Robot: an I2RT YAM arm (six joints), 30 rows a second.
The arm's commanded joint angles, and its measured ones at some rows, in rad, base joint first. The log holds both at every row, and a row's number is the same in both.
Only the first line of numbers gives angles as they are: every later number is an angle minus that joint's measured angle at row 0.
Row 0, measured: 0.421 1.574 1.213 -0.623 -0.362 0.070
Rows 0 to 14, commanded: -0.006 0.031 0.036 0.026 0.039 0.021; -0.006 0.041 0.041 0.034 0.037 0.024; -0.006 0.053 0.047 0.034 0.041 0.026; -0.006 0.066 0.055 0.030 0.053 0.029; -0.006 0.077 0.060 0.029 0.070 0.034; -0.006 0.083 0.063 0.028 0.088 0.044; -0.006 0.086 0.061 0.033 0.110 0.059; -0.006 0.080 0.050 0.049 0.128 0.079; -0.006 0.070 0.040 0.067 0.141 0.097; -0.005 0.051 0.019 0.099 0.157 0.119; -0.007 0.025 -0.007 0.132 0.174 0.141; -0.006 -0.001 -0.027 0.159 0.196 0.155; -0.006 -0.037 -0.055 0.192 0.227 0.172; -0.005 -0.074 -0.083 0.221 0.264 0.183; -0.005 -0.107 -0.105 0.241 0.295 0.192
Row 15, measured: -0.003 -0.013 -0.061 0.150 0.184 0.128
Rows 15 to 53, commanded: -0.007 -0.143 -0.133 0.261 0.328 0.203; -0.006 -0.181 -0.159 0.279 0.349 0.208; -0.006 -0.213 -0.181 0.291 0.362 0.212; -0.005 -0.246 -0.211 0.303 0.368 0.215; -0.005 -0.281 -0.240 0.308 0.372 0.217; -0.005 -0.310 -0.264 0.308 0.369 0.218; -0.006 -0.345 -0.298 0.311 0.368 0.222; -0.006 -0.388 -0.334 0.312 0.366 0.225; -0.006 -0.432 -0.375 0.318 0.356 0.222; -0.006 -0.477 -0.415 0.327 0.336 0.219; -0.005 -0.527 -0.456 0.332 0.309 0.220; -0.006 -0.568 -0.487 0.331 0.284 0.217; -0.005 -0.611 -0.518 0.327 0.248 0.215; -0.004 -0.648 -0.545 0.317 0.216 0.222; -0.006 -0.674 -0.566 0.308 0.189 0.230; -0.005 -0.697 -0.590 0.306 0.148 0.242; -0.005 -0.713 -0.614 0.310 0.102 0.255; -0.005 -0.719 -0.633 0.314 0.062 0.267; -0.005 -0.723 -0.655 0.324 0.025 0.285; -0.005 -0.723 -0.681 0.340 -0.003 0.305; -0.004 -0.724 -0.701 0.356 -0.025 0.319; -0.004 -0.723 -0.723 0.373 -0.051 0.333; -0.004 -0.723 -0.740 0.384 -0.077 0.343; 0.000 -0.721 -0.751 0.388 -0.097 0.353; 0.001 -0.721 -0.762 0.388 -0.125 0.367; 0.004 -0.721 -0.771 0.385 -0.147 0.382; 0.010 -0.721 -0.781 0.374 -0.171 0.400; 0.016 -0.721 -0.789 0.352 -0.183 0.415; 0.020 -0.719 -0.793 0.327 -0.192 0.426; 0.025 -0.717 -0.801 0.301 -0.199 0.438; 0.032 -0.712 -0.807 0.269 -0.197 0.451; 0.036 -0.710 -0.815 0.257 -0.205 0.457; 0.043 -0.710 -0.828 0.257 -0.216 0.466; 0.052 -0.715 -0.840 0.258 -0.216 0.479; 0.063 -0.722 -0.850 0.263 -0.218 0.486; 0.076 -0.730 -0.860 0.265 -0.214 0.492; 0.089 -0.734 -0.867 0.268 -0.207 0.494; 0.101 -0.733 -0.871 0.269 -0.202 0.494; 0.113 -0.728 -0.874 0.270 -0.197 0.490
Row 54, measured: 0.086 -0.720 -0.862 0.287 -0.187 0.467
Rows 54 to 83, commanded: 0.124 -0.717 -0.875 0.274 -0.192 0.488; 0.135 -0.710 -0.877 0.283 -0.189 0.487; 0.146 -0.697 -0.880 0.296 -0.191 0.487; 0.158 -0.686 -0.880 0.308 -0.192 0.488; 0.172 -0.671 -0.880 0.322 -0.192 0.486; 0.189 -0.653 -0.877 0.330 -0.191 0.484; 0.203 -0.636 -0.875 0.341 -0.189 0.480; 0.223 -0.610 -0.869 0.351 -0.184 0.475; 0.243 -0.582 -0.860 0.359 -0.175 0.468; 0.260 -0.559 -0.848 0.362 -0.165 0.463; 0.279 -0.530 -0.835 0.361 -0.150 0.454; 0.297 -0.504 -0.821 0.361 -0.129 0.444; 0.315 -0.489 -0.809 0.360 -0.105 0.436; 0.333 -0.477 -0.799 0.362 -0.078 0.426; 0.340 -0.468 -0.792 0.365 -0.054 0.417; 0.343 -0.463 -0.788 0.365 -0.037 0.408; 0.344 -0.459 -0.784 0.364 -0.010 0.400; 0.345 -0.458 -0.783 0.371 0.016 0.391; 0.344 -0.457 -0.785 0.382 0.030 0.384; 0.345 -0.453 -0.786 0.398 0.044 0.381; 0.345 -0.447 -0.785 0.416 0.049 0.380; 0.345 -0.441 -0.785 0.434 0.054 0.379; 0.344 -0.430 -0.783 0.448 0.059 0.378; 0.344 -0.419 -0.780 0.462 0.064 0.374; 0.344 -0.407 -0.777 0.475 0.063 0.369; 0.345 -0.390 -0.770 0.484 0.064 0.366; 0.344 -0.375 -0.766 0.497 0.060 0.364; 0.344 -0.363 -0.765 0.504 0.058 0.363; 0.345 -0.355 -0.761 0.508 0.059 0.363; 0.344 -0.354 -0.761 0.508 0.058 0.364
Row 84, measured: 0.342 -0.378 -0.770 0.475 0.021 0.385
